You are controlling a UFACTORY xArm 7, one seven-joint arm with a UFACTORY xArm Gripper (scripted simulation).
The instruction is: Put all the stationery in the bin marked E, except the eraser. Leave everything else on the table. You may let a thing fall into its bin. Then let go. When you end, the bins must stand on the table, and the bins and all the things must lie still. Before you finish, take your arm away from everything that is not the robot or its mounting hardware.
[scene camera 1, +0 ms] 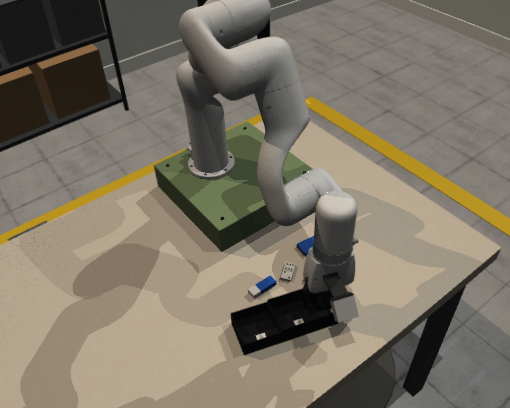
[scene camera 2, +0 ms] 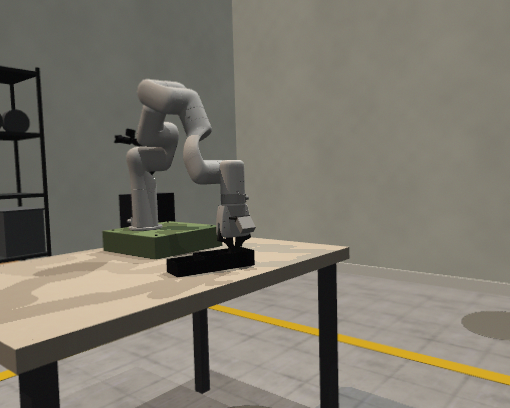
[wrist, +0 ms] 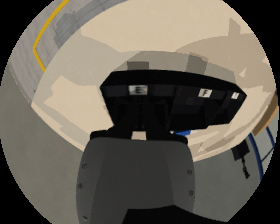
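Black bin in the pictures. My gripper too, also visible in scene camera 2 and the wrist view.
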